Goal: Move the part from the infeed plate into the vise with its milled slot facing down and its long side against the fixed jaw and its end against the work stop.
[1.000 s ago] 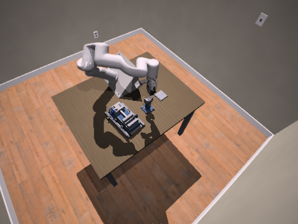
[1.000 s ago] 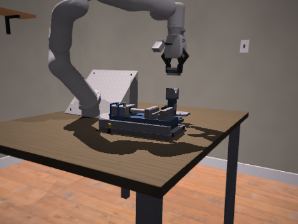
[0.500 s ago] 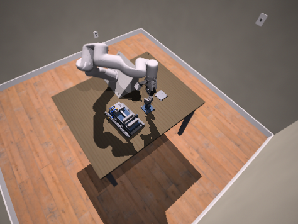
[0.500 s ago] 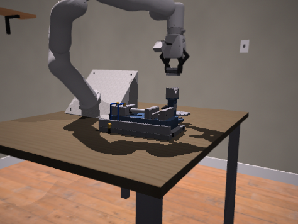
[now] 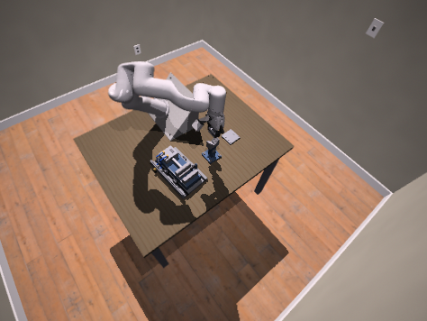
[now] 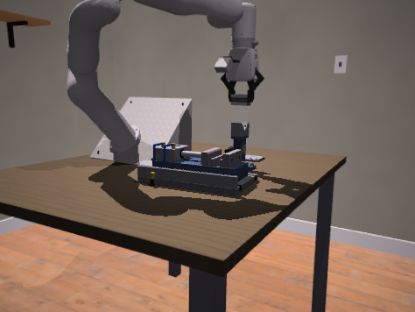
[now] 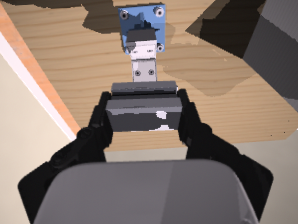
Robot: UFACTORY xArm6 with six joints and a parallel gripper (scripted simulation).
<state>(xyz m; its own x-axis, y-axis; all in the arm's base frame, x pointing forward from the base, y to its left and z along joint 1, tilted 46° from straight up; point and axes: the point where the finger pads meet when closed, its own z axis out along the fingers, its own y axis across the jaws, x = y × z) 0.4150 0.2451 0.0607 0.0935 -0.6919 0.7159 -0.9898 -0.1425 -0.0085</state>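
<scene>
Now: the part 1 cm to the right of my hand and 1 cm below it. From my hand the other things lie so: moving jaw 22 cm to the right, 17 cm below, 5 cm ahead; cylinder rod 23 cm to the right, 17 cm below, 1 cm behind; work stop 17 cm to the right, 16 cm below, 7 cm ahead.
</scene>
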